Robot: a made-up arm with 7 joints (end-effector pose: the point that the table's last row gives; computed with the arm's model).
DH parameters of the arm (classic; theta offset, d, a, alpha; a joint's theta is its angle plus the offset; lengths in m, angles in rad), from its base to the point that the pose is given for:
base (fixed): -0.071 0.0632 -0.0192 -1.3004
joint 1: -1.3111 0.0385 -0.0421 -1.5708
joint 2: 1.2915 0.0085 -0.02 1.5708
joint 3: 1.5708 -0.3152 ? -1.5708
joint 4: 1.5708 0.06 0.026 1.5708
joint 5: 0 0.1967 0.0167 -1.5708
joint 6: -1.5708 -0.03 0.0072 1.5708
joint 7: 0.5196 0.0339 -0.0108 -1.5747
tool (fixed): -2.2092 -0.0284 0 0
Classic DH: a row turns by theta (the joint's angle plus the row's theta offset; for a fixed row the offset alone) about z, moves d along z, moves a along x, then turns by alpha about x.
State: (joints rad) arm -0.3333 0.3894 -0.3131 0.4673 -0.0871 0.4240 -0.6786
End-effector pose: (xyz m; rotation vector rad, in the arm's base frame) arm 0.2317 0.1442 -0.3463 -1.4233 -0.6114 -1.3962
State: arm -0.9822 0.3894 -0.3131 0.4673 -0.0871 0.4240 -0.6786
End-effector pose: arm 0.4423 0.0666 -0.1208 -1.0789 -0.9297 -1.9962
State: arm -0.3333 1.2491 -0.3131 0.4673 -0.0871 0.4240 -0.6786
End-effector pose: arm 0.2393 0.4034 -0.1213 -0.6614 -0.0603 -1.4156
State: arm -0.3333 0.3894 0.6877 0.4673 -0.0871 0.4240 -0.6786
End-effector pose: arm 0.2011 0.3282 -0.2771 -0.7512 -1.3753 -0.8591
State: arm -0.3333 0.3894 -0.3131 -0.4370 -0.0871 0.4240 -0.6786
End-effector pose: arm 0.2195 0.0773 -0.1820 -1.2365 -1.1654 -2.2226
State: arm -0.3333 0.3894 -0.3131 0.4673 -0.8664 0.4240 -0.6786
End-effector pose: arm 0.2536 0.1554 -0.3088 -1.7937 -1.2637 -0.8287
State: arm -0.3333 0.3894 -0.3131 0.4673 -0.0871 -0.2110 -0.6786
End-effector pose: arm 0.2119 0.1490 -0.3386 -1.2651 -1.0260 -1.9596
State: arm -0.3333 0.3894 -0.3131 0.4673 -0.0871 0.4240 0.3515
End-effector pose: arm 0.2510 0.1446 -0.3692 -0.3141 -0.6620 -1.2636
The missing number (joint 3, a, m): 0.0272
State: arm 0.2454 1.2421 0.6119 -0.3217 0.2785 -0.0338 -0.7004
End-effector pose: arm 0.1257 0.3725 0.0009 0.0355 0.0639 -2.2989
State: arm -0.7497 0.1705 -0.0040 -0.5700 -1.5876 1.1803 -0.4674
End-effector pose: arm 0.2744 0.0999 0.0023 2.2342 0.9714 1.2869
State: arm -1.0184 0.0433 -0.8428 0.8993 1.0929 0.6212 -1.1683
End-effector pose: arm 0.4072 -0.0667 -0.2750 -0.6921 0.8599 -2.0302
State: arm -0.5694 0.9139 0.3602 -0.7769 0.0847 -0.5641 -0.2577
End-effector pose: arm 0.2039 0.2243 0.0274 -1.1110 0.9730 2.2077
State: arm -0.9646 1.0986 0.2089 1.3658 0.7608 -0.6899 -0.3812
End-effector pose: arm 0.2558 0.4633 -0.0815 0.0609 -0.3300 -1.9611
